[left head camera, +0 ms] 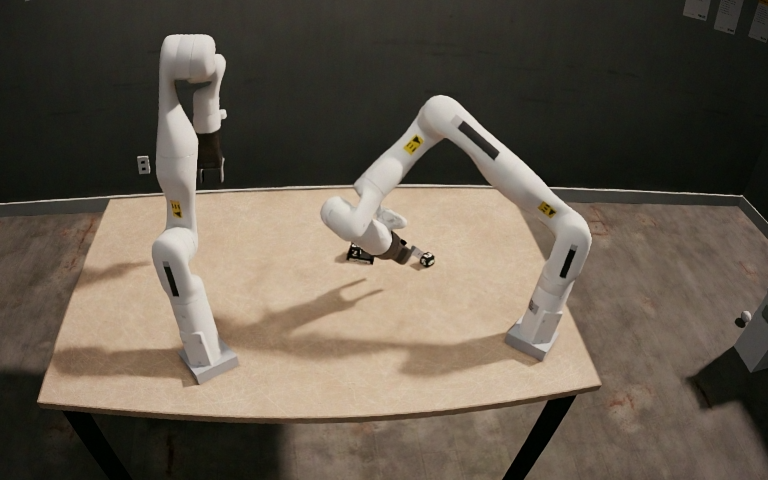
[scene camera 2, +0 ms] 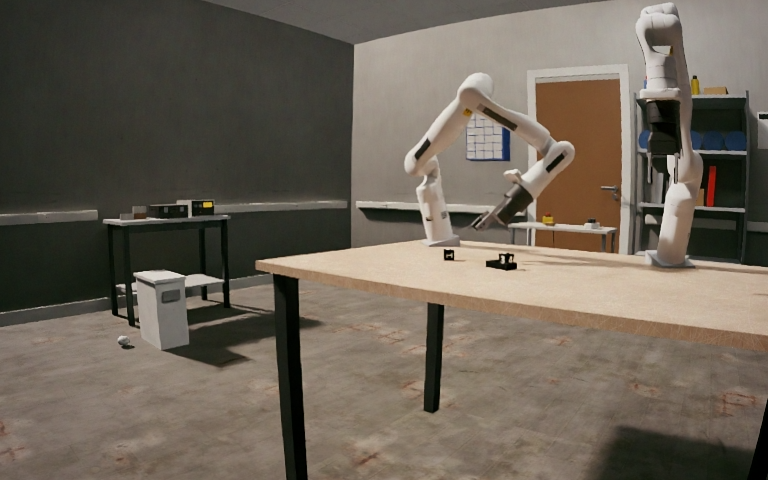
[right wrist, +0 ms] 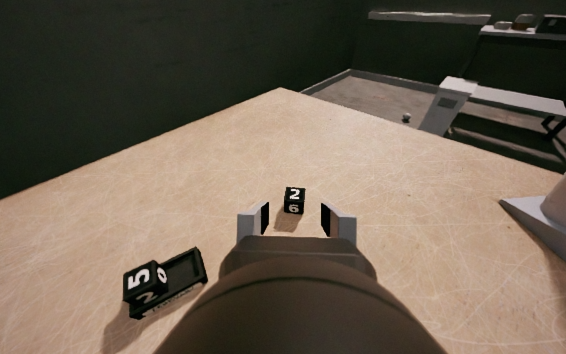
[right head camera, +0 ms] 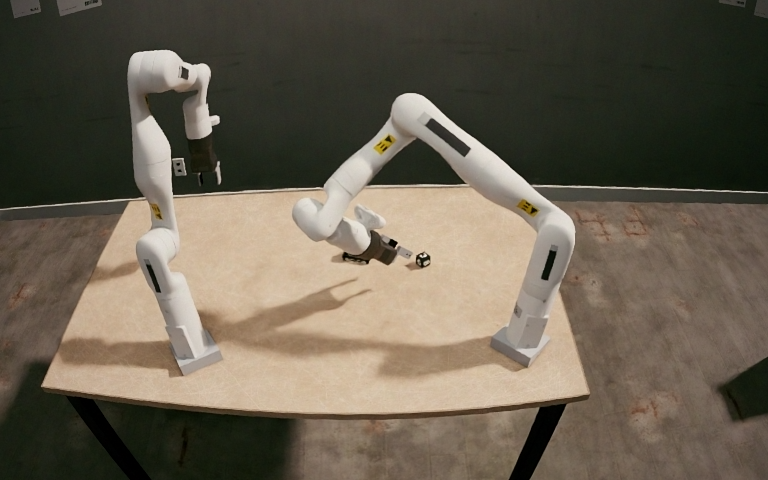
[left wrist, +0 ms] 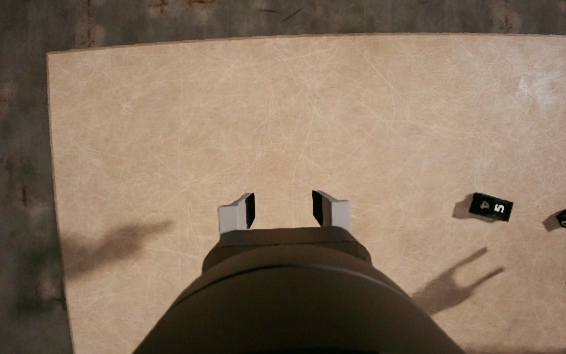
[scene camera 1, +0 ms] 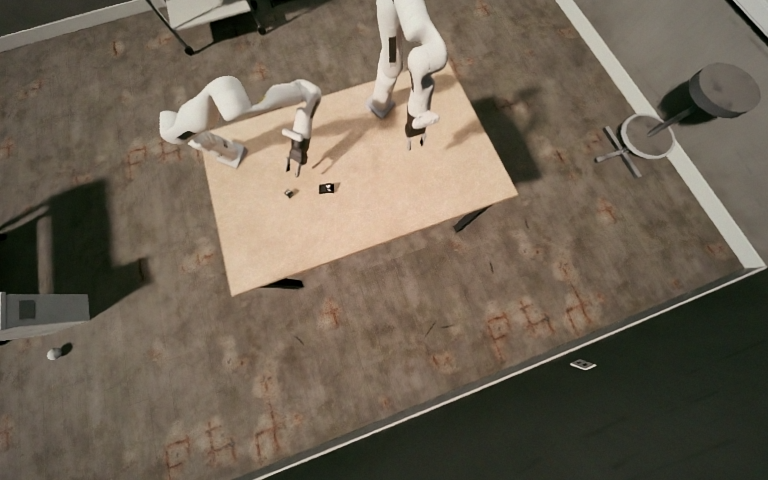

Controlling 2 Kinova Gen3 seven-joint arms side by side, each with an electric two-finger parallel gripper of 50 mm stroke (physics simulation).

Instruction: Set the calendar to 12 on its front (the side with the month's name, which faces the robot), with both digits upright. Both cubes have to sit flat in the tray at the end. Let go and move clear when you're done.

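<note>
The black tray holds one cube at its left end seen from the robot. In the right wrist view that cube shows 5 on top, 2 above the month lettering and 0 towards the empty slot. A loose cube lies on the table, 2 on top and 6 facing my right gripper, which is open, tilted and short of it. My left gripper is open, high above the table.
The table carries both arm bases. My right arm's wrist hangs over the tray in the head views and partly hides it. A bin and side table stand on the floor beyond the table.
</note>
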